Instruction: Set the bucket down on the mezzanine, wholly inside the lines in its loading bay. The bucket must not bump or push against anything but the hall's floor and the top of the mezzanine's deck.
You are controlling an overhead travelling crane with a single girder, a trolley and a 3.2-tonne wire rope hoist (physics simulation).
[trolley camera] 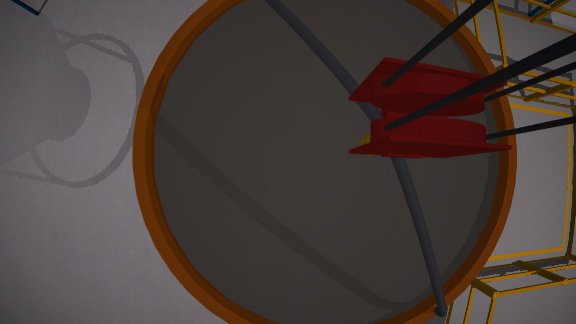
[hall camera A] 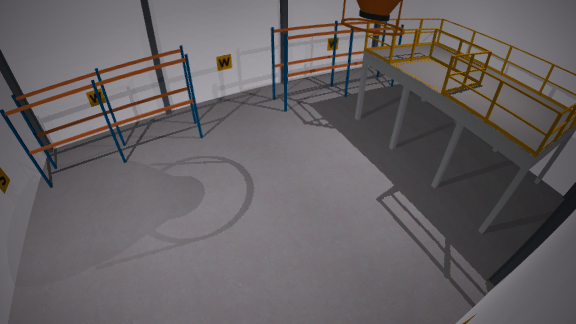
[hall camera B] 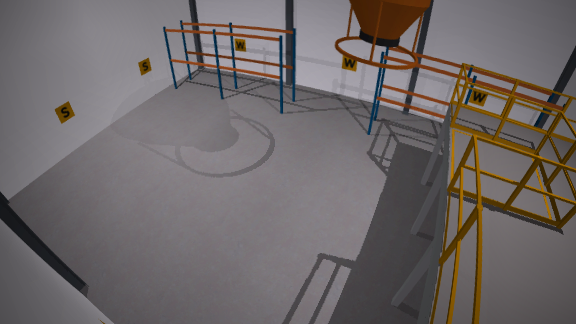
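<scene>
The orange bucket (hall camera A: 381,7) (hall camera B: 390,19) (trolley camera: 143,150) hangs upright, high in the hall, its base ring below a dark outlet. In hall camera B it appears left of the mezzanine (hall camera B: 525,270); its top is cut off in both hall views. My hook (trolley camera: 367,141), under the red block (trolley camera: 430,131), is shut on the bucket's dark bail; the block covers most of the hook. In the trolley view the bucket's right rim overlaps the loading bay, hiding its left part. The bay's yellow lines (trolley camera: 569,185) show on the deck to the right.
Yellow guard rails (hall camera A: 495,100) (hall camera B: 522,183) (trolley camera: 540,272) edge the deck and stand beside the bay. One blue and orange rack (hall camera A: 194,97) (hall camera B: 281,75) stands by the far wall; another rack (hall camera A: 285,75) (hall camera B: 375,95) stands near the mezzanine's far end.
</scene>
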